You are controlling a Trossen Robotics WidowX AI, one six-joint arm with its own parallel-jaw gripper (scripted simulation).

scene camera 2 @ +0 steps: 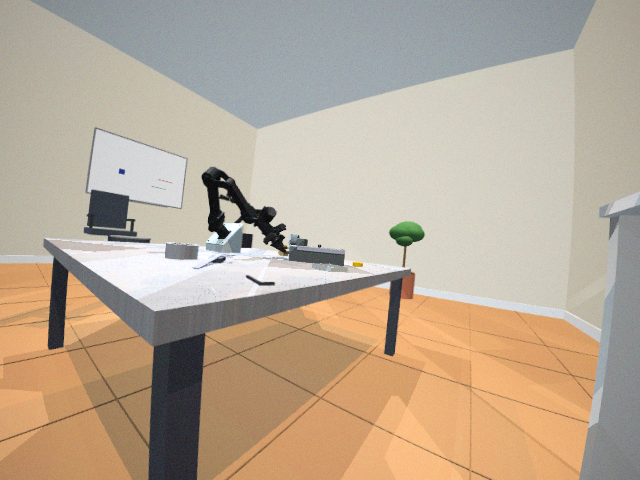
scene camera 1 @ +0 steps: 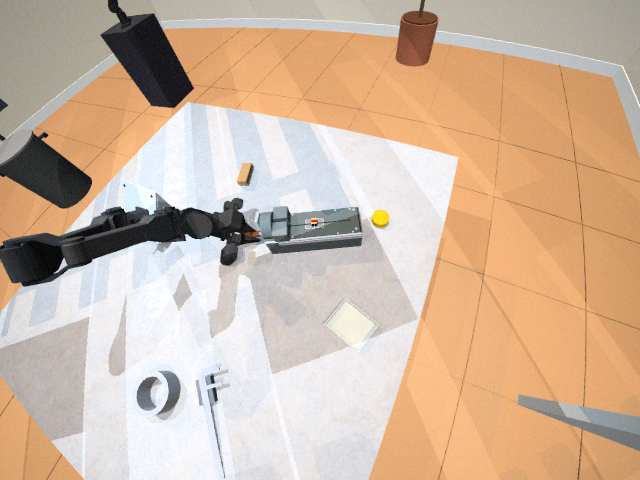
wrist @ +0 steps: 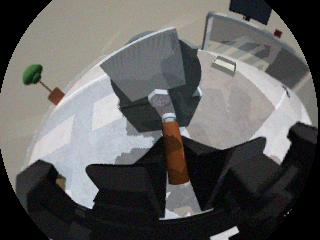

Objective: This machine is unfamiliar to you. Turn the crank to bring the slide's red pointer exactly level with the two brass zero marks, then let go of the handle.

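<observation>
My gripper is there in the pictures, and the wrist view has it too. Besides my gripper, I can see a crank handle and a pale square plate.
</observation>
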